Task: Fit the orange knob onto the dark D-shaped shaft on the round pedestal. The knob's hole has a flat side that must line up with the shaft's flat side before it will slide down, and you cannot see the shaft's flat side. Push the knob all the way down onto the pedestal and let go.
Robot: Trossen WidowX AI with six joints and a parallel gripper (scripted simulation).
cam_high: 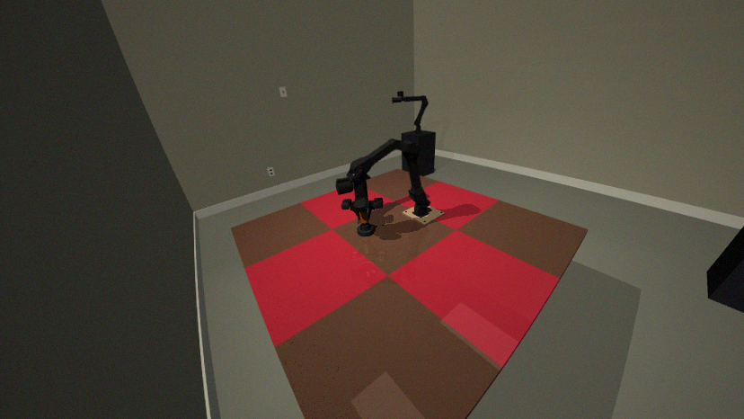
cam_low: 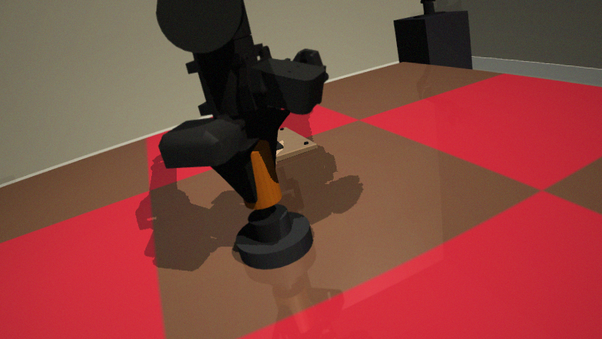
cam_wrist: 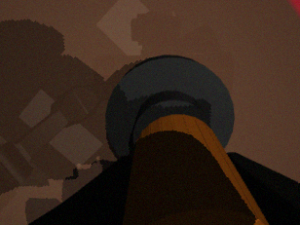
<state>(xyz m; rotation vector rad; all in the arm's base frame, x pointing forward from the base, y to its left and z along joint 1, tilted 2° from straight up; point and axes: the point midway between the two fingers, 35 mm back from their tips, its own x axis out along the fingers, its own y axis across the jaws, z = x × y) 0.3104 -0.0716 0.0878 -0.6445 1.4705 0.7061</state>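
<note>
Right now my gripper tip is 20 mm below the orange knob. The rest, counted from my gripper tip: dark round pedestal (40 mm below).
</note>
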